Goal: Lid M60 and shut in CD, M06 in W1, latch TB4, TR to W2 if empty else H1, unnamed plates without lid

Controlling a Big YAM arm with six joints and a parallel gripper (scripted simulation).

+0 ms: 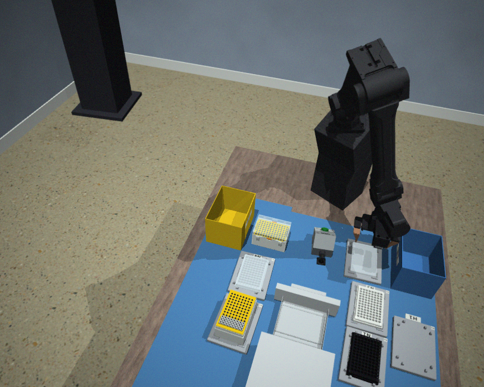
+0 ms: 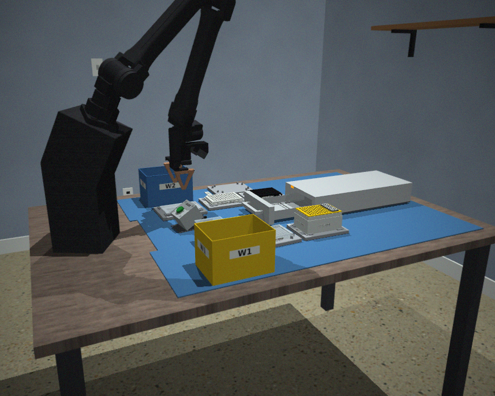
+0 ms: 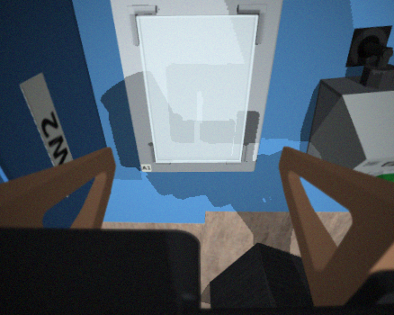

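My gripper is now 9 cm above the clear plate lid. Also, from my hand: lid park LP: 10 cm below; then blue bin W2: 1 cm ahead, 16 cm to the left, 7 cm below; then green DONE key: 6 cm behind, 15 cm to the right, 4 cm below.
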